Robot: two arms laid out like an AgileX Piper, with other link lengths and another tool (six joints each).
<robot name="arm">
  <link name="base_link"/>
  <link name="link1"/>
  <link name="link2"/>
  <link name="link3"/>
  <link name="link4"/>
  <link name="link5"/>
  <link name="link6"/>
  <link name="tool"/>
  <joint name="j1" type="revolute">
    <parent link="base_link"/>
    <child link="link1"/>
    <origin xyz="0 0 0.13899" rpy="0 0 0"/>
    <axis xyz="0 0 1"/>
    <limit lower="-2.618" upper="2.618"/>
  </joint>
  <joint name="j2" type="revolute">
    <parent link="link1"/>
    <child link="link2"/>
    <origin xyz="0 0 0" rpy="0 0 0"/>
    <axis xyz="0 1 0"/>
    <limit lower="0" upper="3.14"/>
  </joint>
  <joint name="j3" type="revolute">
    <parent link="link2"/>
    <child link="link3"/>
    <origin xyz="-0.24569 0 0.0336" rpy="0 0 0"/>
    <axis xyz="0 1 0"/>
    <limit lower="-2.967" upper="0"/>
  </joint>
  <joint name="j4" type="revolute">
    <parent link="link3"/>
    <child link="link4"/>
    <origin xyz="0.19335 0 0.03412" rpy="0 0 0"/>
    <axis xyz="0.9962 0 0.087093"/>
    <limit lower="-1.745" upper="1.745"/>
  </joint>
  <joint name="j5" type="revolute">
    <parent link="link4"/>
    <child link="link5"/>
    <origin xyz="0 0 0" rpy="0 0 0"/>
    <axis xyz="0 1 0"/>
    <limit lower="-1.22" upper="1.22"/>
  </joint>
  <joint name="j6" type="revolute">
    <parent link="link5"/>
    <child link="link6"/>
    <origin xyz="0.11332 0 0.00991" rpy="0 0 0"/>
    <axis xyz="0.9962 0 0.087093"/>
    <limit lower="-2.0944" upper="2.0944"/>
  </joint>
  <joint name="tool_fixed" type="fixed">
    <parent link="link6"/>
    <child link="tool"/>
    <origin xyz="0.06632 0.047 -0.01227" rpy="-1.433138 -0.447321 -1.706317"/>
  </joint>
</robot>
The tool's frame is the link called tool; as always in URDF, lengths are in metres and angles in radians.
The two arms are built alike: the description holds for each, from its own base.
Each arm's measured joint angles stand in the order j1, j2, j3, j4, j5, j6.
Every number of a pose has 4 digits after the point. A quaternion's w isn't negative.
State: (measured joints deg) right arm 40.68 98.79 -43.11 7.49 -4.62 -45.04; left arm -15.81 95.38 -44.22 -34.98 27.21 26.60
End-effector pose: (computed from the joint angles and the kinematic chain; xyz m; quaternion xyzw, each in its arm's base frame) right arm 0.2125 0.2148 0.0775 -0.9063 -0.1070 -0.3530 0.2064; left arm 0.2392 -0.0712 0.0712 0.7530 -0.6044 0.2472 0.0809
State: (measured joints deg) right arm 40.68 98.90 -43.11 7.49 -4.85 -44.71; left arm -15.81 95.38 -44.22 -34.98 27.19 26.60
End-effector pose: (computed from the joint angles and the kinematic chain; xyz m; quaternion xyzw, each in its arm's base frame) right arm 0.2129 0.2153 0.0773 -0.9062 -0.1042 -0.3533 0.2075; left arm 0.2393 -0.0712 0.0712 0.7530 -0.6043 0.2473 0.0808
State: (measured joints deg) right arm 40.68 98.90 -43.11 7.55 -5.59 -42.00; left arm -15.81 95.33 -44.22 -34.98 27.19 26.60
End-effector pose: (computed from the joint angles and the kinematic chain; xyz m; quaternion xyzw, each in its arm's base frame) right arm 0.2140 0.2186 0.0794 -0.9063 -0.0809 -0.3537 0.2168; left arm 0.2394 -0.0712 0.0714 0.7529 -0.6044 0.2477 0.0806
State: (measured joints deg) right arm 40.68 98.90 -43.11 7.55 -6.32 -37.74; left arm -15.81 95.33 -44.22 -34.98 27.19 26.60
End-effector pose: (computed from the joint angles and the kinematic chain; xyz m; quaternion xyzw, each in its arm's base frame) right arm 0.2150 0.2230 0.0822 -0.9067 -0.0457 -0.3507 0.2298; left arm 0.2394 -0.0712 0.0714 0.7529 -0.6044 0.2477 0.0806
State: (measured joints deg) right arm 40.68 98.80 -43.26 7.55 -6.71 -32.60; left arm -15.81 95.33 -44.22 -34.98 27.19 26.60
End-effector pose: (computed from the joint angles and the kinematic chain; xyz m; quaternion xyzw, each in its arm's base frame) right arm 0.2159 0.2280 0.0861 -0.9064 -0.0035 -0.3443 0.2447; left arm 0.2394 -0.0712 0.0714 0.7529 -0.6044 0.2477 0.0806
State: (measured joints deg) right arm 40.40 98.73 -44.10 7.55 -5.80 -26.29; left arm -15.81 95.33 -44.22 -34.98 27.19 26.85
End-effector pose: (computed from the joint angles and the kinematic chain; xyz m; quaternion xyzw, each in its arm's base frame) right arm 0.2180 0.2332 0.0914 -0.9062 0.0498 -0.3304 0.2591; left arm 0.2396 -0.0711 0.0715 0.7516 -0.6060 0.2478 0.0802
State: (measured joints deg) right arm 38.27 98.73 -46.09 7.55 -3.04 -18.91; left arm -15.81 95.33 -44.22 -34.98 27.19 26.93
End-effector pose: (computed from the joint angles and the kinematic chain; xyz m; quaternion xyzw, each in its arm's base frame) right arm 0.2284 0.2328 0.0988 -0.9033 0.1255 -0.3117 0.2668; left arm 0.2396 -0.0711 0.0715 0.7512 -0.6066 0.2478 0.0801
